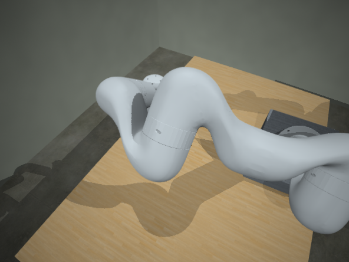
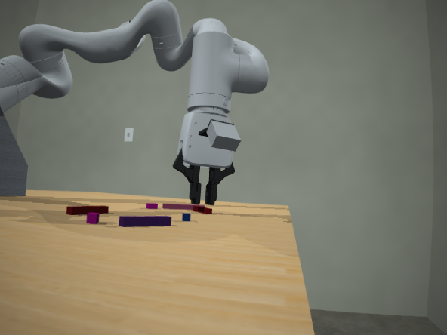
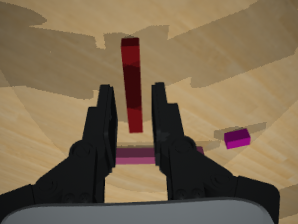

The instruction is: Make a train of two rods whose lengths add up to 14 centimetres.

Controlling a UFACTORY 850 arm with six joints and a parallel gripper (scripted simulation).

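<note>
The red rod lies 30 mm below my hand. From my hand the other things lie so: pink rod: 50 mm behind, 50 mm to the left, 30 mm below; purple rod: 10 mm behind, 260 mm to the right, 30 mm below; blue cube: 10 mm ahead, 170 mm to the right, 30 mm below.
</note>
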